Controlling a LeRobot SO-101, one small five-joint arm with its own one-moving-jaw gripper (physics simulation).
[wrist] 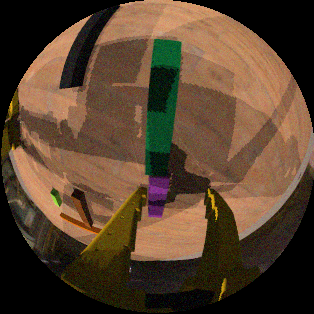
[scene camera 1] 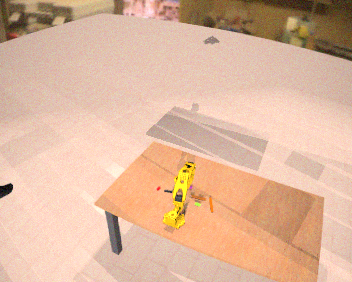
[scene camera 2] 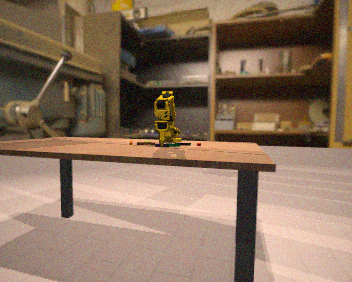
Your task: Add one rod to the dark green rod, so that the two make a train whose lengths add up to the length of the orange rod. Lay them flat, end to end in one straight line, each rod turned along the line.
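Note:
The dark green rod lies flat, running away from the jaws in the wrist view. The purple rod lies flat at its near end; the two show end to end, nearly in one line, with no visible gap between them. The orange rod lies apart, at lower left in the wrist view. My gripper is partly open, with a clear gap between its jaws and nothing gripped. The purple rod shows in that gap, nearer the left jaw. Whether a jaw touches it I cannot tell.
A brown rod and a lime green rod lie near the orange rod. A black rod lies on the dark green rod's other side. A small red rod lies beyond it on the table.

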